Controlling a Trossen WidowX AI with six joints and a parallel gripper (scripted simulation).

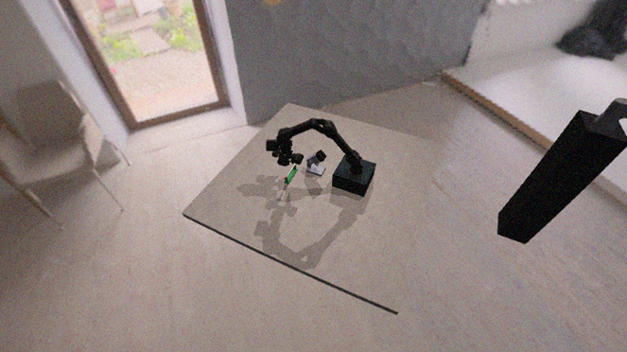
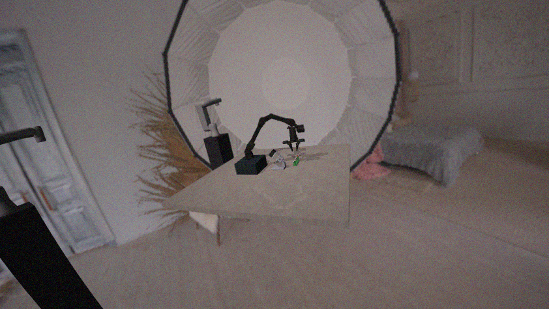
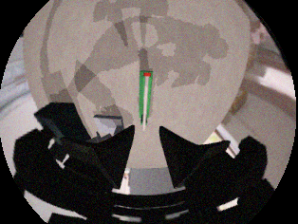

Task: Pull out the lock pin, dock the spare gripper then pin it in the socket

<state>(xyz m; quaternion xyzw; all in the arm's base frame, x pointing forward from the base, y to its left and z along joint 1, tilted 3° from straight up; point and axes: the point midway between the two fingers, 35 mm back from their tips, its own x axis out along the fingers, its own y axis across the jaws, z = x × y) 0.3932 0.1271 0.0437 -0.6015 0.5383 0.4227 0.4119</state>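
My gripper tip is 1 cm to the right of the green strip and 9 cm above it. From my gripper tip the other things lie so: spare gripper 13 cm behind, 11 cm to the right; grey mount 10 cm behind, 11 cm to the right, 6 cm below.
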